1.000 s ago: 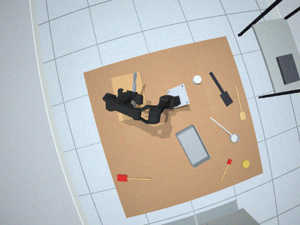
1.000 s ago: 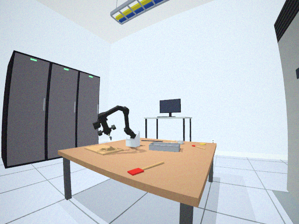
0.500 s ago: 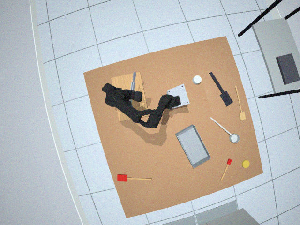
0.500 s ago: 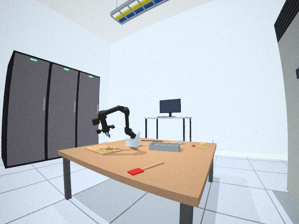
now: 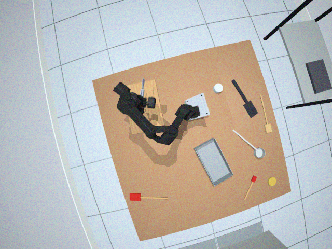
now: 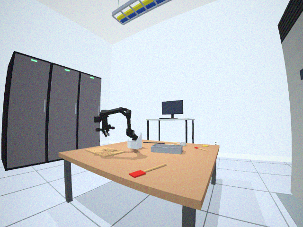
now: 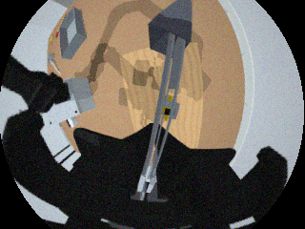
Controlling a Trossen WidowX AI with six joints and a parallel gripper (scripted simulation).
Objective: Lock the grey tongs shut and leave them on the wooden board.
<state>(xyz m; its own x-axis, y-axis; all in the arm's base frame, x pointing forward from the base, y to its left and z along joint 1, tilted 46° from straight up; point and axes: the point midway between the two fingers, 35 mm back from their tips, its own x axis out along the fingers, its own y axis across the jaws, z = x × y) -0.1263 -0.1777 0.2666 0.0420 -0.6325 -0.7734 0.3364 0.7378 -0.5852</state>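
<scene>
Right now the wooden board is 10 mm behind my gripper tip, 10 mm to the right of it and 140 mm below it. Round my gripper tip: red spatula: 640 mm ahead, 170 mm to the right, 140 mm below; white puck: 10 mm behind, 550 mm to the left, 130 mm below; grey roasting tin: 500 mm ahead, 380 mm to the left, 120 mm below.
</scene>
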